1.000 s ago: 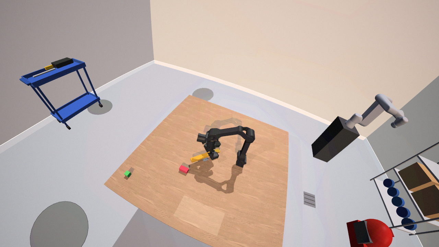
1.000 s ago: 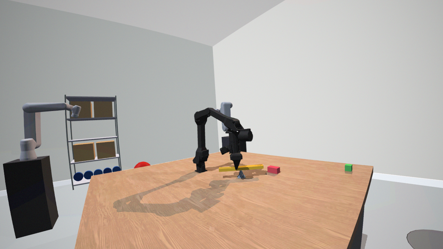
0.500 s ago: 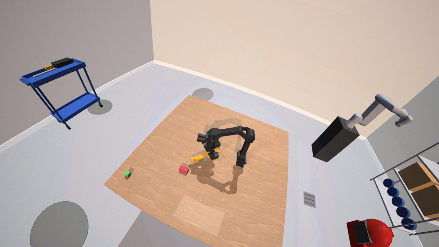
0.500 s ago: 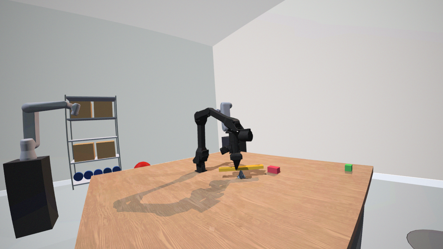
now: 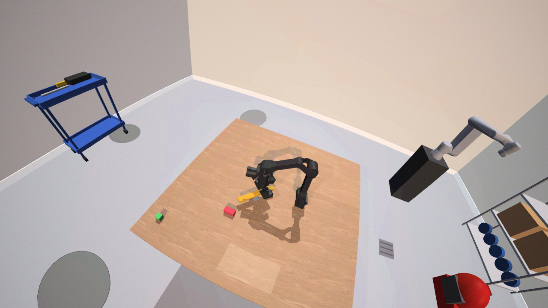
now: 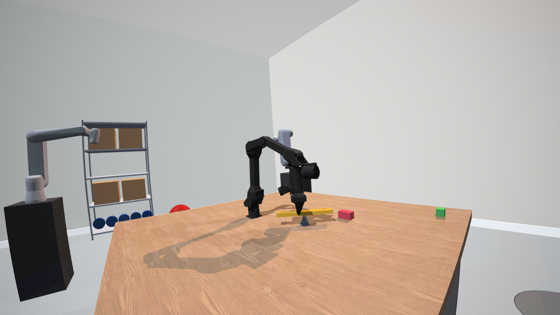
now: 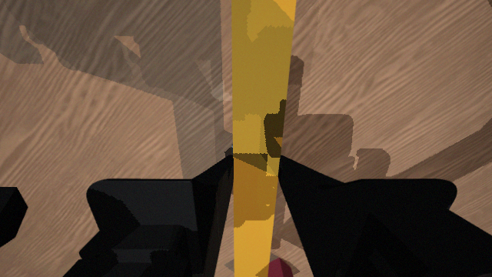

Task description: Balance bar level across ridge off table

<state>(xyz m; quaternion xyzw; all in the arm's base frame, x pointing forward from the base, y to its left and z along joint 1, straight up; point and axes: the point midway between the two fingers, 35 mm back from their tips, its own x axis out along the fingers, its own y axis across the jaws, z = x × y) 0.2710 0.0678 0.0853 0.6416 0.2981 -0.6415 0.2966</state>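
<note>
Right now the yellow bar is 20 mm ahead of my gripper tip and 20 mm to the left of it. Also, from my gripper tip: red block (120 mm ahead, 190 mm to the left, 30 mm below); green cube (470 mm ahead, 430 mm to the left, 30 mm below).
</note>
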